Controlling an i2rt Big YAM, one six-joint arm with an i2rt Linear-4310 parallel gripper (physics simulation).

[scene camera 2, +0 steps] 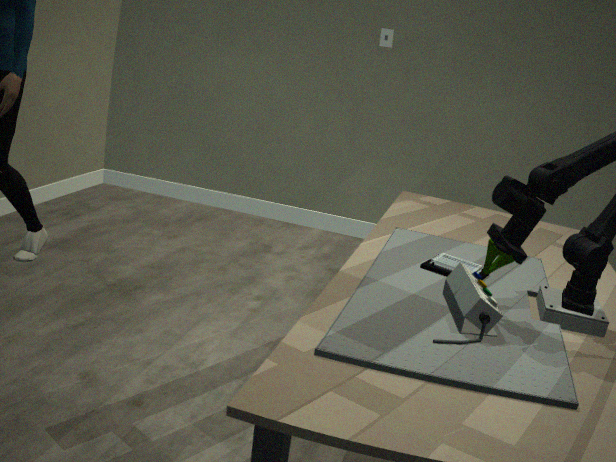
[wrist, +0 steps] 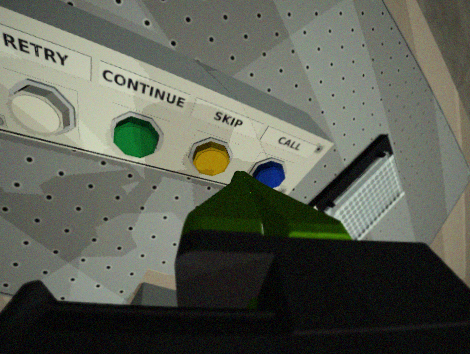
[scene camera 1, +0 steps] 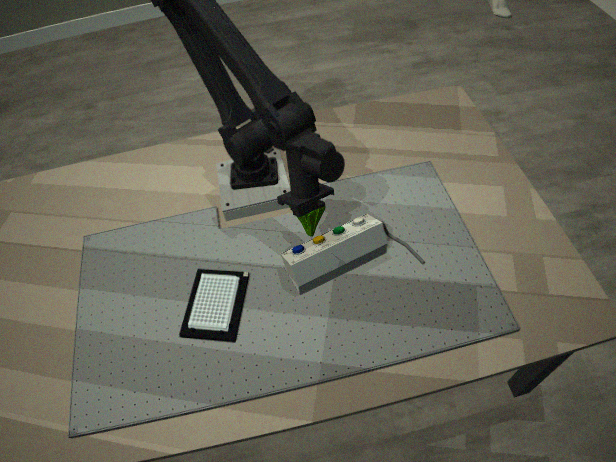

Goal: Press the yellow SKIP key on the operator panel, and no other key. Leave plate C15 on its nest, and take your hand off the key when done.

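Places are measured from the arm's base along level axes (x up, y back, z right), in millimetres.
Pixels of known places: gripper, between the fingertips: point(scene camera 2: 484, 273) point(wrist: 238, 179) point(scene camera 1: 310, 235); arm's base, origin of its link: point(scene camera 2: 576, 304) point(scene camera 1: 254, 175).
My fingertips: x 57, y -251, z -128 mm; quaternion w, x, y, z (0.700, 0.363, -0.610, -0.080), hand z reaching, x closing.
Ahead of a thing's pixels: the offset from my fingertips to its middle. "spot": to the spot under its first point. Level surfaces: height alone.
The operator panel @[dz -49, dx -44, dy -11 mm] point(scene camera 1: 340, 257) point(scene camera 2: 464, 295) point(wrist: 182, 117) is a pale box with a row of round keys. The yellow SKIP key @[dz -17, dx -22, dy +0 mm] point(scene camera 1: 318, 240) point(scene camera 2: 482, 283) point(wrist: 211, 159) sits between the green CONTINUE key @[dz -63, dx -22, dy +20 mm] point(scene camera 1: 339, 230) point(wrist: 136, 137) and the blue CALL key @[dz +29, dx -22, dy -19 mm] point(scene camera 1: 298, 249) point(wrist: 270, 174). My gripper point(scene camera 1: 311, 235) point(scene camera 2: 483, 274) point(wrist: 238, 179) is shut and empty, its green tips pointing down at the panel's arm-side edge, near the yellow key. In the wrist view the tips show below and between the yellow and blue keys; contact cannot be told. White plate C15 @[dz +220, dx -67, dy -98 mm] point(scene camera 1: 214, 302) point(scene camera 2: 456, 262) point(wrist: 372, 197) lies on its black nest @[spot: dz +232, dx -74, dy -175 mm] point(scene camera 1: 207, 336) point(wrist: 350, 172).
The white RETRY key @[dz -109, dx -22, dy +39 mm] point(scene camera 1: 359, 220) point(wrist: 35, 114) is at the panel's cable end. A grey cable @[spot: dz -217, dx -84, dy -4 mm] point(scene camera 1: 407, 248) point(scene camera 2: 457, 341) runs from there onto the perforated board @[dx -86 mm] point(scene camera 1: 400, 310) point(scene camera 2: 380, 310). The arm's base plate point(scene camera 1: 252, 199) point(scene camera 2: 572, 320) stands behind the panel.
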